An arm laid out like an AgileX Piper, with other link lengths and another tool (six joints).
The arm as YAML. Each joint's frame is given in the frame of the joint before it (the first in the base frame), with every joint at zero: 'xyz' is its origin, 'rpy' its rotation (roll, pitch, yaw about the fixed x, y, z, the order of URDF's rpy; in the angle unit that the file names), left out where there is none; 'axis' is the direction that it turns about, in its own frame. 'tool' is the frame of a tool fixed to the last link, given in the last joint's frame.
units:
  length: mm
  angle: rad
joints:
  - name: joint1
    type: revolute
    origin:
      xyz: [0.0, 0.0, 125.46]
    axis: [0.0, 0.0, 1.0]
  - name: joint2
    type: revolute
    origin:
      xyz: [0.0, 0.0, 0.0]
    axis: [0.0, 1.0, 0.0]
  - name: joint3
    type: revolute
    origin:
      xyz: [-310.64, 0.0, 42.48]
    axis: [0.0, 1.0, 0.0]
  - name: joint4
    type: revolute
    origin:
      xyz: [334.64, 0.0, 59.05]
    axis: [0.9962, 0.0, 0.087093]
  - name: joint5
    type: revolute
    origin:
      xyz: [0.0, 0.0, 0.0]
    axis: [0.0, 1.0, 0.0]
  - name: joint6
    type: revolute
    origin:
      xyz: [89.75, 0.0, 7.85]
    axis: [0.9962, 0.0, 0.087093]
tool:
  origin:
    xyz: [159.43, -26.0, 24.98]
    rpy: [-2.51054, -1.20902, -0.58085]
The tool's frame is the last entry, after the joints.
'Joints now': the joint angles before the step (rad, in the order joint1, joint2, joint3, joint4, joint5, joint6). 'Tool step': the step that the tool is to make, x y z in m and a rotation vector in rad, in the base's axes. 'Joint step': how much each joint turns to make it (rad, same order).
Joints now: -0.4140, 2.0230, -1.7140, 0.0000, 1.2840, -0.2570
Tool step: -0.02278, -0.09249, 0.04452, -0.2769, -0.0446, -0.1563
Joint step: -0.0590, -0.0480, 0.0000, -0.2610, -0.0920, 0.1630
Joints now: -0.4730, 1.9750, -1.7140, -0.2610, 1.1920, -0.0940
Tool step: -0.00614, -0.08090, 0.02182, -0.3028, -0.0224, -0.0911
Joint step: -0.0260, 0.0390, 0.0020, -0.3310, -0.1370, 0.2070
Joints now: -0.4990, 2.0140, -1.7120, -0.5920, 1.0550, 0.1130
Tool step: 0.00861, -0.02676, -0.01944, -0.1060, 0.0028, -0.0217
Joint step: -0.0010, 0.0750, -0.0011, -0.1540, -0.0689, 0.1290
